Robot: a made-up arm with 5 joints.
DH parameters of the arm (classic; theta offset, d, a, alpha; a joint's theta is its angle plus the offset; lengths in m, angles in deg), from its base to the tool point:
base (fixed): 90 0.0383 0 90
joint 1: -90 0.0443 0.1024 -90
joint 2: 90 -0.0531 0.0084 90
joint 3: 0 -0.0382 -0.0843 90
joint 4: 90 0.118 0.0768 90
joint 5: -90 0.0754 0.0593 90
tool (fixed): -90 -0.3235 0 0
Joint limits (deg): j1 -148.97..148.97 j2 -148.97..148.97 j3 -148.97..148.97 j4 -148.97..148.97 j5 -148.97..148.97
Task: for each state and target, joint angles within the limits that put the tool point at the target. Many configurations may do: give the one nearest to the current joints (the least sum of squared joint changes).
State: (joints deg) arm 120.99 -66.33 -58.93 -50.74 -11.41
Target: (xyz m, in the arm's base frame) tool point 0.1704 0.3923 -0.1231
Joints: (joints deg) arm 117.56 -61.89 -48.61 -45.62 10.29
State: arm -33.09 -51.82 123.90 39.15 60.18
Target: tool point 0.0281 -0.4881 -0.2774
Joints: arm -52.92 -51.82 118.87 28.51 51.71
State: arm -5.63 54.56 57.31 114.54 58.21
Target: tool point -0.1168 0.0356 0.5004
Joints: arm -49.27 57.14 96.43 122.20 72.07
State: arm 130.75 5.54 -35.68 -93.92 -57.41
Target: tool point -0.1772 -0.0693 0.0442
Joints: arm 125.58 -11.28 -23.67 -110.30 -47.84
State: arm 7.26 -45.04 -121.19 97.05 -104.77
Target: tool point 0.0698 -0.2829 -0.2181
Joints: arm -25.59 -87.03 -145.91 88.87 -81.57
